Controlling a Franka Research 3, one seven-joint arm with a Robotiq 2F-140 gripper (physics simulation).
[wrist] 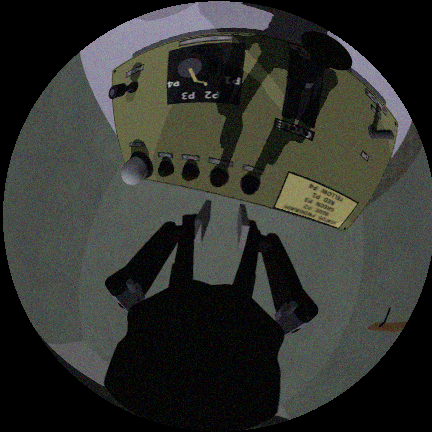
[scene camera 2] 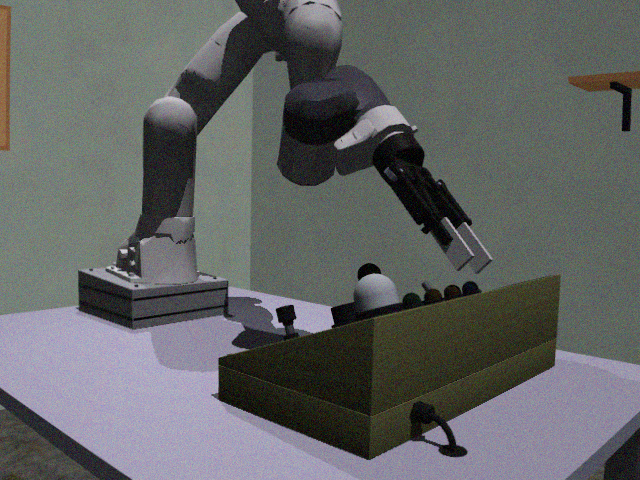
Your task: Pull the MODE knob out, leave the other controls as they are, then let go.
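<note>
The control panel is an olive sloped box. Its small labels are too blurred to read, so I cannot tell for certain which control is MODE. A small black knob on a stem stands out at one side of the panel, upper left in the wrist view. A round dial with a yellow pointer sits on a black P1–P4 plate. My gripper is partly open and empty, tilted above the panel's high edge, apart from all the controls.
A white dome and a row of dark round lamps line the high edge. A black ball-topped lever and a toggle switch stand on the panel. A black cable leaves its back.
</note>
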